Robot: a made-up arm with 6 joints.
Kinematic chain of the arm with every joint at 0, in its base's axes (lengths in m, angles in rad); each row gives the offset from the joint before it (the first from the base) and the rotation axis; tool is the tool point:
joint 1: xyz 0 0 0.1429 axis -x
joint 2: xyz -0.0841 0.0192 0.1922 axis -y
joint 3: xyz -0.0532 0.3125 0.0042 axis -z
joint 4: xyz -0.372 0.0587 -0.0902 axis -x
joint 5: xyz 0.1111 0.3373 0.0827 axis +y
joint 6: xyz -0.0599 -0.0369 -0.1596 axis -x
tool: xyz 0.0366 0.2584 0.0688
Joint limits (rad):
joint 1: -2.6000..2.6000
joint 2: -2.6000..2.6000
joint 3: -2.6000..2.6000
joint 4: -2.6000..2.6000
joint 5: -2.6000..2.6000
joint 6: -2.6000..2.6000
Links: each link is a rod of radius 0.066 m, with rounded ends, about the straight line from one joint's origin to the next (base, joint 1, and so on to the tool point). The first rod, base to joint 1, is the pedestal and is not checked.
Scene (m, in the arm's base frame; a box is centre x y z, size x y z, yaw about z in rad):
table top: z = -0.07
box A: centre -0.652 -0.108 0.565 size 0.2 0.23 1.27 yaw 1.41
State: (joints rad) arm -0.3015 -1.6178 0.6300 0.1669 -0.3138 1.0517
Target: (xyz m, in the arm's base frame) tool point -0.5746 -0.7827 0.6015
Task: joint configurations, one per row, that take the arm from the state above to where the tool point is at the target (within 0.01 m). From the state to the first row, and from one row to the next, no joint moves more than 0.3 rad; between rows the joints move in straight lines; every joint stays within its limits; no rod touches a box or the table.
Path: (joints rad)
1: -0.5468 -1.7194 0.4232 0.1467 -0.3949 1.0421
2: -0.7921 -1.8209 0.2165 0.1266 -0.4761 1.0324
3: -1.0375 -1.9225 0.0097 0.1064 -0.5572 1.0228
4: -1.2828 -2.0241 -0.1970 0.0863 -0.6383 1.0132
5: -1.4349 -1.9655 -0.0837 0.3076 -0.3854 1.0643
6: -1.5870 -1.9070 0.0297 0.5289 -0.1324 1.1155
7: -1.7392 -1.8484 0.1430 0.7502 0.1205 1.1667

